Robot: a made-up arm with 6 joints. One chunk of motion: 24 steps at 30 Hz.
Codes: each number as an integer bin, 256 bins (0 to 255) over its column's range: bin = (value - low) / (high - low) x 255, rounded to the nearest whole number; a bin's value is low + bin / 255 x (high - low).
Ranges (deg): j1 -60..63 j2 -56..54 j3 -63..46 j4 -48..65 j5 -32..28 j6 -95..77
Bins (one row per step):
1: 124 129 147 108 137 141
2: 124 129 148 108 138 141
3: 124 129 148 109 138 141
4: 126 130 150 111 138 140
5: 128 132 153 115 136 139
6: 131 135 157 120 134 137
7: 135 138 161 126 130 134
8: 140 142 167 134 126 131
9: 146 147 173 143 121 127
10: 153 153 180 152 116 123
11: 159 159 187 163 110 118
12: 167 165 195 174 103 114
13: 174 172 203 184 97 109
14: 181 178 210 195 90 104
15: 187 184 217 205 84 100
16: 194 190 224 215 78 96
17: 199 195 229 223 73 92
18: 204 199 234 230 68 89
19: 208 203 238 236 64 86
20: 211 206 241 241 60 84
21: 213 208 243 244 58 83
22: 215 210 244 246 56 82
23: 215 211 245 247 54 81
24: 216 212 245 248 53 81
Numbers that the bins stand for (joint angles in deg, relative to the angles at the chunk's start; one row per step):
1: -0.19 -0.35 -0.16 -0.14 0.24 0.11
2: -0.19 -0.35 0.26 -0.14 0.47 0.11
3: -0.19 -0.35 0.26 0.30 0.47 0.11
4: 0.78 0.08 1.12 1.19 0.47 -0.57
5: 1.74 0.94 2.40 2.96 0.00 -1.24
6: 3.19 2.24 4.11 5.18 -0.47 -2.59
7: 5.12 3.53 5.82 7.84 -1.41 -4.62
8: 7.53 5.25 8.38 11.38 -2.35 -6.64
9: 10.42 7.41 10.95 15.37 -3.53 -9.34
10: 13.80 10.00 13.94 19.36 -4.71 -12.04
11: 16.69 12.59 16.93 24.23 -6.12 -15.41
12: 20.55 15.18 20.35 29.11 -7.76 -18.11
13: 23.93 18.20 23.77 33.54 -9.18 -21.48
14: 27.31 20.78 26.76 38.41 -10.82 -24.85
15: 30.20 23.37 29.76 42.84 -12.24 -27.55
16: 33.58 25.96 32.75 47.27 -13.65 -30.25
17: 35.99 28.12 34.89 50.82 -14.82 -32.95
18: 38.40 29.84 37.02 53.92 -16.00 -34.97
19: 40.33 31.57 38.73 56.58 -16.94 -36.99
20: 41.78 32.86 40.02 58.80 -17.88 -38.34
21: 42.74 33.73 40.87 60.13 -18.35 -39.02
22: 43.71 34.59 41.30 61.01 -18.82 -39.69
23: 43.71 35.02 41.73 61.45 -19.29 -40.36
24: 44.19 35.45 41.73 61.90 -19.53 -40.36

